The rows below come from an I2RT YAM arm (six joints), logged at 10 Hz.
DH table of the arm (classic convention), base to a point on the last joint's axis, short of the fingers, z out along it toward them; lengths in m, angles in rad. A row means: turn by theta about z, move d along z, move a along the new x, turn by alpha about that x. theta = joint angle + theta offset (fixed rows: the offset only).
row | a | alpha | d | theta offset
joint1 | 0.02 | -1.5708 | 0.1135 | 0
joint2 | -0.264 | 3.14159 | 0 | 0
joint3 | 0.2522 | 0 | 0 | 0.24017
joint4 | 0.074 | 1.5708 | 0 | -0.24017
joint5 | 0 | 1.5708 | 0 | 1.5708
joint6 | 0 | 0 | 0.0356 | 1.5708
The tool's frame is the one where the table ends.
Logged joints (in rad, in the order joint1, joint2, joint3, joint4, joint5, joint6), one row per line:
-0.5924 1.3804 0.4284 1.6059 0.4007 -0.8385
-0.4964 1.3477 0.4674 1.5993 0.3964 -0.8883
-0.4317 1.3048 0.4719 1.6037 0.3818 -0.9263
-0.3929 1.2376 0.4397 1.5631 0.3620 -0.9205
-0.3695 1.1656 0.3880 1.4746 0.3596 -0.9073
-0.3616 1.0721 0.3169 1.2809 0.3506 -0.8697
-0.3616 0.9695 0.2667 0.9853 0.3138 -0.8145
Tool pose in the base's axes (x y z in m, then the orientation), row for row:
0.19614 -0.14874 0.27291 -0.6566 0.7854 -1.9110
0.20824 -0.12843 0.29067 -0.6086 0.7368 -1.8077
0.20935 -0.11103 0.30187 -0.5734 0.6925 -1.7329
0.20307 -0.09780 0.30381 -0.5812 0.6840 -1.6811
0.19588 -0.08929 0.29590 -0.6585 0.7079 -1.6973
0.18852 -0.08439 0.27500 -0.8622 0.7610 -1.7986
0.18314 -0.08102 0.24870 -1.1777 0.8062 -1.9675
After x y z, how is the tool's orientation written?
As angles about the fixed x, y, z axes (roll, pitch, yaw), in radians.
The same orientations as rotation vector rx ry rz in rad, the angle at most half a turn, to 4 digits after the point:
0.2865 1.0463 -1.4871
0.2218 0.9876 -1.4455
0.1717 0.9366 -1.4166
0.1335 0.9350 -1.3691
0.1028 1.0013 -1.3338
0.0518 1.1687 -1.2828
-0.0264 1.4020 -1.1941

